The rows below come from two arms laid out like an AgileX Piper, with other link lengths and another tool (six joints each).
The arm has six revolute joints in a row. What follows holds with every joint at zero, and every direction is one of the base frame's.
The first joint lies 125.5 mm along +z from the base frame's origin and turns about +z.
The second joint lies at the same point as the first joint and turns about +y.
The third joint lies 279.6 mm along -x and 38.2 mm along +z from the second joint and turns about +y.
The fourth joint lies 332.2 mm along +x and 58.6 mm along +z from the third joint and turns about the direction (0.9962, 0, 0.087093).
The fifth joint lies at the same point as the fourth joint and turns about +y.
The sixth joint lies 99.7 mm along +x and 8.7 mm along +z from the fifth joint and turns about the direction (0.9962, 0, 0.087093).
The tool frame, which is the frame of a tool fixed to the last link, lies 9.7 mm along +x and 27 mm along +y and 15.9 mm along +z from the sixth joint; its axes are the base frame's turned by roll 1.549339, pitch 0.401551 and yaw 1.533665 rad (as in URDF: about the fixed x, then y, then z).
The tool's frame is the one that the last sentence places.
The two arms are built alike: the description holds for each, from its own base.
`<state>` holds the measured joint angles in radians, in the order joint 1, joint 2, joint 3, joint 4, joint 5, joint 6, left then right.
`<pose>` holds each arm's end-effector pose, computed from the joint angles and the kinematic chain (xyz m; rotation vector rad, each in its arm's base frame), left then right.
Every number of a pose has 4 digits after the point. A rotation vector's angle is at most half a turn.
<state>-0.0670 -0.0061 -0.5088 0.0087 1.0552 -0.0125 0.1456 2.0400 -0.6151 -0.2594 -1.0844 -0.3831</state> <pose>0.0883 0.0221 0.3413 1.2519 1.7546 0.6291 0.3525 0.1076 0.0107 0.3687 1.9059 0.7000</pose>
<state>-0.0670 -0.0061 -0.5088 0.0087 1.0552 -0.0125 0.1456 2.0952 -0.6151 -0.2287 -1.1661 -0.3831</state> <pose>0.0883 0.0221 0.3413 1.2519 1.7546 0.6291 0.3496 0.1052 -0.0001 0.4025 1.8705 0.7120</pose>
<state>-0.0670 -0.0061 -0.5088 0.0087 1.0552 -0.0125 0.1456 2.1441 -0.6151 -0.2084 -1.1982 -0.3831</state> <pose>0.0883 0.0221 0.3413 1.2519 1.7546 0.6291 0.3451 0.1028 -0.0140 0.4324 1.8799 0.7047</pose>
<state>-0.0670 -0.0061 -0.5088 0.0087 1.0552 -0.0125 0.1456 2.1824 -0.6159 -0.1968 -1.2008 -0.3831</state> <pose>0.0883 0.0221 0.3413 1.2519 1.7546 0.6291 0.3407 0.1011 -0.0271 0.4557 1.9096 0.6903</pose>
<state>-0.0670 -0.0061 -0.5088 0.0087 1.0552 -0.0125 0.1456 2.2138 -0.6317 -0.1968 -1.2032 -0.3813</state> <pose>0.0883 0.0221 0.3413 1.2519 1.7546 0.6291 0.3415 0.1012 -0.0354 0.4621 1.9223 0.6887</pose>
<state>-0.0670 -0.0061 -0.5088 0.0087 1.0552 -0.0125 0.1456 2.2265 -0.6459 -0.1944 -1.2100 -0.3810</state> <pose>0.0883 0.0221 0.3413 1.2519 1.7546 0.6291 0.3449 0.1015 -0.0369 0.4628 1.9134 0.6909</pose>
